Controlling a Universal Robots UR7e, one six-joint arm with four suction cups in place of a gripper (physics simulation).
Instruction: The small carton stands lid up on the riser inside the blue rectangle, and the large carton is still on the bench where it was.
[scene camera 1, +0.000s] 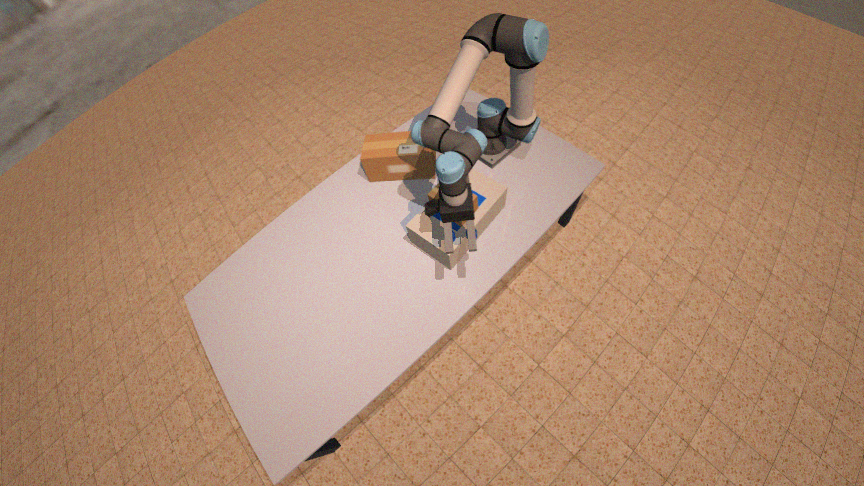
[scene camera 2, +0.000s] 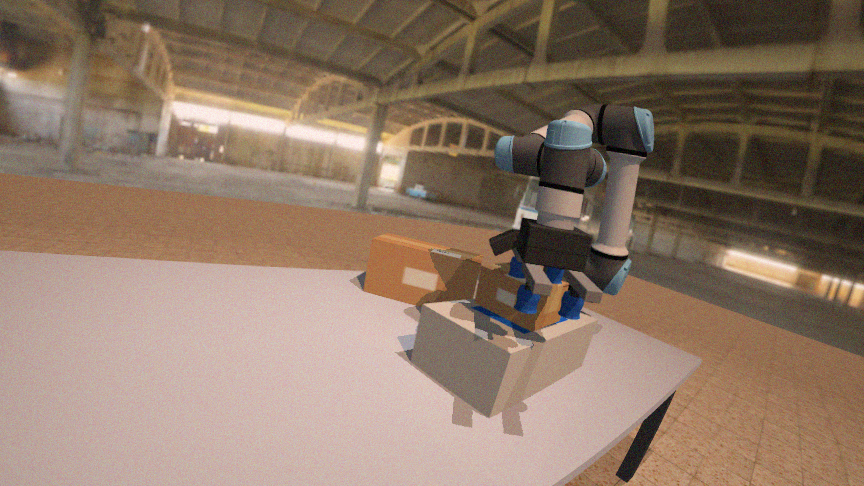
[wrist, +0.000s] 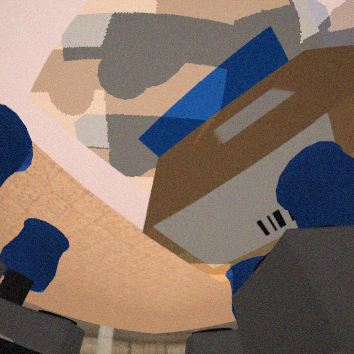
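Where they show: hand, tool point: (scene camera 2: 540, 297) (wrist: 142, 212); arm's base, link origin: (scene camera 1: 490, 143).
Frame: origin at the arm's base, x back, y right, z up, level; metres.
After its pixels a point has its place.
Note:
The small carton (scene camera 2: 504, 296) @[x -0.466, y -0.192, z 0.129 m] (wrist: 242, 158) @[x -0.467, y -0.214, z 0.161 m] is brown with grey labels. It hangs tilted just over the beige riser (scene camera 1: 492, 199) @[x -0.290, y -0.265, z 0.089 m] (scene camera 2: 471, 356) @[x -0.573, y -0.252, z 0.051 m] (wrist: 67, 84) @[x -0.544, y -0.283, z 0.089 m], above the blue rectangle (scene camera 1: 478, 197) @[x -0.320, y -0.221, z 0.089 m] (scene camera 2: 492, 315) @[x -0.479, y -0.187, z 0.090 m] (wrist: 211, 102) @[x -0.470, y -0.207, z 0.090 m]. I cannot tell whether its lower edge touches the riser. My gripper (scene camera 1: 454, 227) @[x -0.463, y -0.268, z 0.156 m] (scene camera 2: 543, 283) @[x -0.463, y -0.268, z 0.156 m] (wrist: 316, 182) has blue suction cups; those on one side sit on the carton's labelled face, and the others hang free. In scene camera 1 the gripper hides most of the carton. The large carton (scene camera 1: 392, 158) @[x -0.426, y 0.163, z 0.112 m] (scene camera 2: 401, 268) @[x -0.456, y 0.192, z 0.062 m] stands on the bench behind the riser.
The pale bench (scene camera 1: 332, 289) @[x -0.944, y -0.059, z -0.030 m] (scene camera 2: 180, 363) @[x -0.997, y -0.088, z -0.031 m] (wrist: 21, 53) @[x -0.665, y -0.367, z -0.031 m] carries the riser near its right edge and the arm's base (scene camera 1: 498, 150) @[x -0.025, y -0.070, z 0.021 m] at the far end. Tiled floor surrounds the bench.

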